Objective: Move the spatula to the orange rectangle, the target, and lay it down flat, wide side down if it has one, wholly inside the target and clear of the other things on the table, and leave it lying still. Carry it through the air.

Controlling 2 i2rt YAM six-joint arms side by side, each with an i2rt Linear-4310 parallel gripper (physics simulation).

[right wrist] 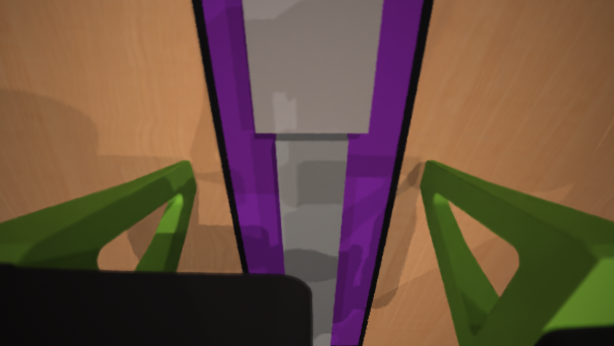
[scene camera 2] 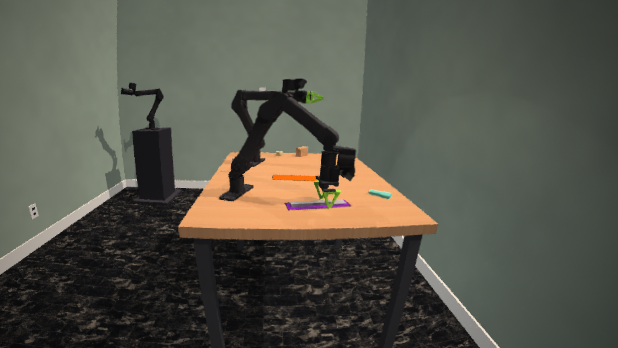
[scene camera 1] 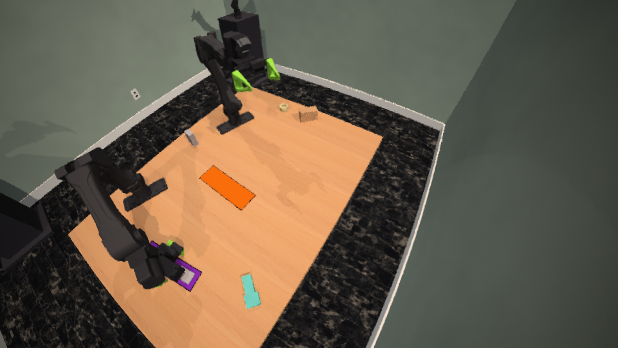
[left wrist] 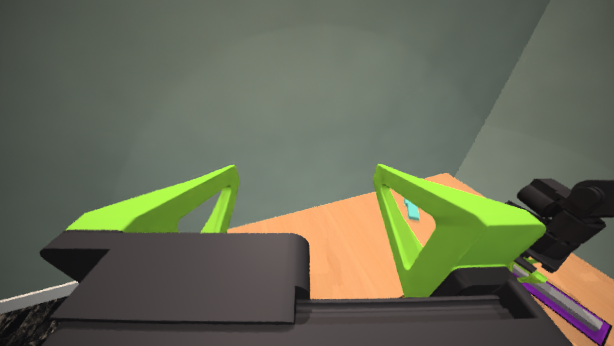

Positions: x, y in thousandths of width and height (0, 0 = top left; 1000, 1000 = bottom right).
Scene:
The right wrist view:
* my right gripper: 502, 501
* grey spatula: 509, 224
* purple rectangle: 610, 464
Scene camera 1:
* my left gripper: 431, 240
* orange rectangle: 375, 547
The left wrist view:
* my left gripper: 499, 499
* my right gripper: 843, 785

